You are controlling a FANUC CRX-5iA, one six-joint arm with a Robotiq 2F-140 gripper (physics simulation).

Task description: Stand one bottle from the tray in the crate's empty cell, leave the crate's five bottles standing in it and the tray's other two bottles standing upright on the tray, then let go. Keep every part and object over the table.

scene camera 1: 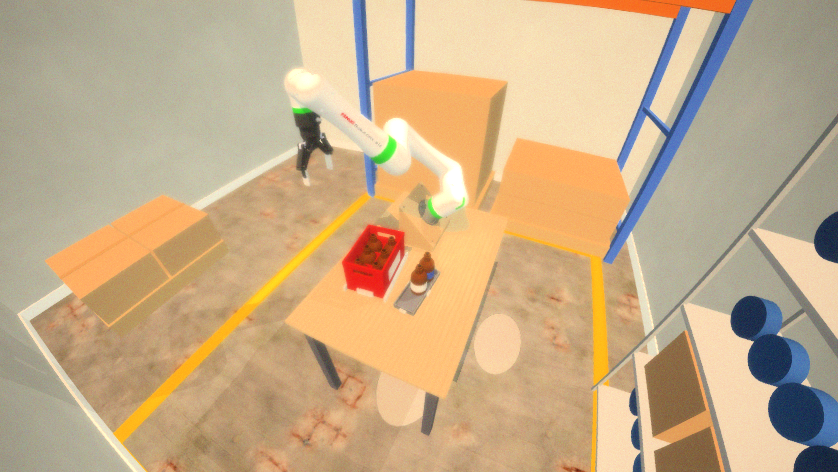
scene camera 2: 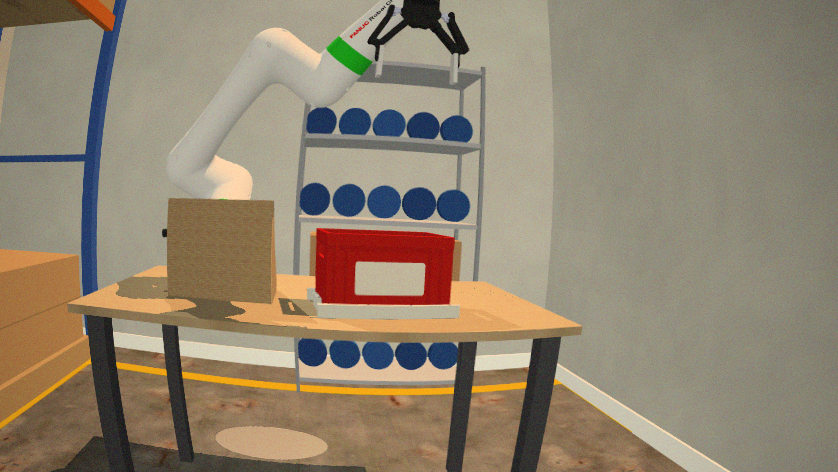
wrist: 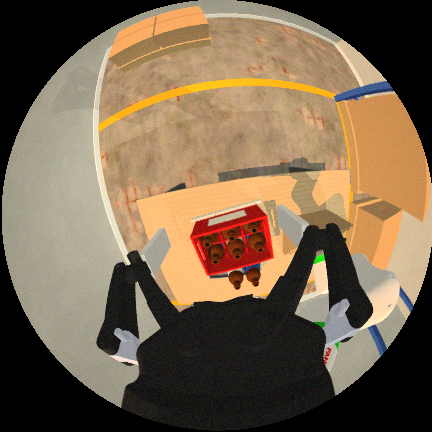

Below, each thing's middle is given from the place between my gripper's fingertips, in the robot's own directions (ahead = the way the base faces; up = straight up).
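Labels:
Measuring from the white rail [scene camera 2: 335,311], I find that my hand is 47 cm above it, and that my hand is also 2 cm past the rail and 13 cm to the right of it.

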